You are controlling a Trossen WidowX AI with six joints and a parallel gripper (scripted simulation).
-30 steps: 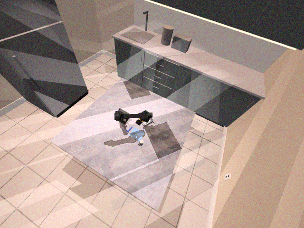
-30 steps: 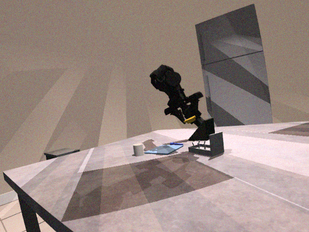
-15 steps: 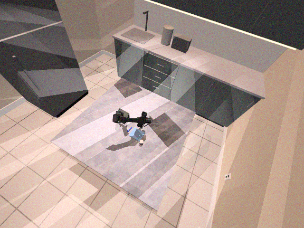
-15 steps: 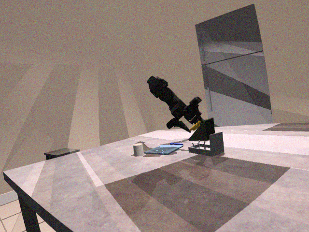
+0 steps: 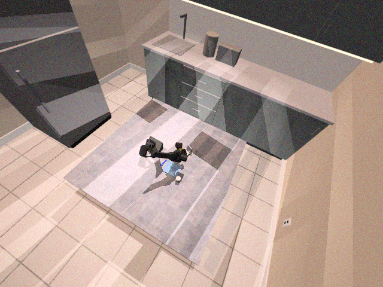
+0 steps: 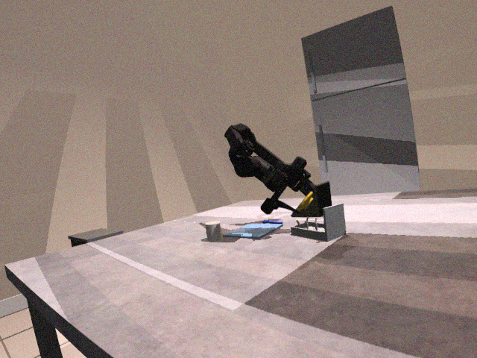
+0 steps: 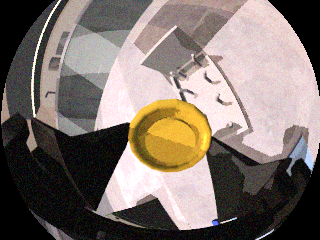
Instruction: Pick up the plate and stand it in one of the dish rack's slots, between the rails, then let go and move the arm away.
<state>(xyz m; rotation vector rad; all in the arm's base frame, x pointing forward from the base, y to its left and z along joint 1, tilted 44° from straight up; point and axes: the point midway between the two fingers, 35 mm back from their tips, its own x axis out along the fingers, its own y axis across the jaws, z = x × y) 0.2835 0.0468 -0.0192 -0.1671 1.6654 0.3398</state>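
Right now my gripper tip is 40 mm short of the dish rack, 30 mm to the right of it and 50 mm above it. The rest, counted from my gripper tip: blue spoon 90 mm behind, 180 mm to the right, 70 mm below; then yellow plate 10 mm to the right; then light blue mat 20 mm ahead, 180 mm to the right, 80 mm below.
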